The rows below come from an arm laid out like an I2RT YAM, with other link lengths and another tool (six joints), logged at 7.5 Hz.
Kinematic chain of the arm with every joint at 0, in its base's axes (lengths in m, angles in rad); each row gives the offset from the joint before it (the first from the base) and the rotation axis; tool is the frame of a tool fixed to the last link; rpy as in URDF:
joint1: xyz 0 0 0.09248 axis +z
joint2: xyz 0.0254 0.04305 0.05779 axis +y
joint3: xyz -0.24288 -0.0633 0 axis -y
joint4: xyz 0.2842 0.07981 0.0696 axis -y
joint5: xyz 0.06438 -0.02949 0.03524 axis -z
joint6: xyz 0.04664 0 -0.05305 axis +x
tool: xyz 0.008 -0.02 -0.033 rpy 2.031 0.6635 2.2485
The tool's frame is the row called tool.
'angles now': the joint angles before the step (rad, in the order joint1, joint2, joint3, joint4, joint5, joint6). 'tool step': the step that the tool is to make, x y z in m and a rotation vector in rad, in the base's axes. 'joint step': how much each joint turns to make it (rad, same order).
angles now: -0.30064 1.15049 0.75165 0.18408 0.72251 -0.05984
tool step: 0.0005 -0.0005 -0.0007 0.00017 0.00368 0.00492
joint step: -0.00142 0.00291 -0.00012 0.00145 -0.00599 -0.00301
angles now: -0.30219 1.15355 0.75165 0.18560 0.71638 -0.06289
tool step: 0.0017 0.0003 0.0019 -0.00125 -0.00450 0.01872
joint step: 0.00151 -0.00013 0.00463 0.00290 -0.01686 -0.00459
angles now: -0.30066 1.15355 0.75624 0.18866 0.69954 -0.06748
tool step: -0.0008 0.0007 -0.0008 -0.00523 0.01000 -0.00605
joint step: 0.00307 -0.00017 -0.00315 -0.00005 0.01057 -0.00770
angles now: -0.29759 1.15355 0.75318 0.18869 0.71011 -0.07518
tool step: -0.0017 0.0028 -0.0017 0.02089 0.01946 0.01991
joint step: 0.00462 -0.00774 0.00011 -0.04140 -0.01814 0.01372
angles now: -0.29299 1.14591 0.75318 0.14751 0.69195 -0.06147
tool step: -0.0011 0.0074 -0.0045 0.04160 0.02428 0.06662
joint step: 0.01542 -0.01513 -0.00738 -0.05701 -0.05817 0.02313
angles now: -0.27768 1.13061 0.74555 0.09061 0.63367 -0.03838
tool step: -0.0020 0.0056 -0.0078 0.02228 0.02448 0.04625
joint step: 0.01235 -0.01095 -0.02306 -0.02015 -0.03683 0.00468
